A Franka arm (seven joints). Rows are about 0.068 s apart.
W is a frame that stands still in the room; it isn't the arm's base.
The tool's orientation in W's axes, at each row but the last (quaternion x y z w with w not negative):
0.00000, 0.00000, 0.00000, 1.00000
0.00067, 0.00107, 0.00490, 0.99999
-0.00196, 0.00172, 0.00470, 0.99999
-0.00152, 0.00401, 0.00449, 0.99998
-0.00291, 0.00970, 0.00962, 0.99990
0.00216, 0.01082, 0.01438, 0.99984
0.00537, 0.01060, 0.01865, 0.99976
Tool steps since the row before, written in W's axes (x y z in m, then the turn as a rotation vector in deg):
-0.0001, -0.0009, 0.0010, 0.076, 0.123, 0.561
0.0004, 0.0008, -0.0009, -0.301, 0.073, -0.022
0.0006, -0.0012, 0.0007, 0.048, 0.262, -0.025
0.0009, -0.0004, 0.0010, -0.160, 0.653, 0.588
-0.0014, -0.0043, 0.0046, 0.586, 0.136, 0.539
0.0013, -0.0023, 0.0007, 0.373, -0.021, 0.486
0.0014, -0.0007, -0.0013, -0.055, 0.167, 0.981
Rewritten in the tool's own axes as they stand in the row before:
-0.0001, -0.0009, 0.0010, 0.076, 0.123, 0.561
0.0004, 0.0008, -0.0009, -0.300, 0.076, -0.023
0.0006, -0.0012, 0.0007, 0.051, 0.262, -0.024
0.0009, -0.0004, 0.0010, -0.159, 0.653, 0.589
-0.0016, -0.0043, 0.0045, 0.578, 0.122, 0.551
0.0012, -0.0023, 0.0007, 0.362, -0.029, 0.494
0.0014, -0.0008, -0.0013, -0.069, 0.180, 0.978

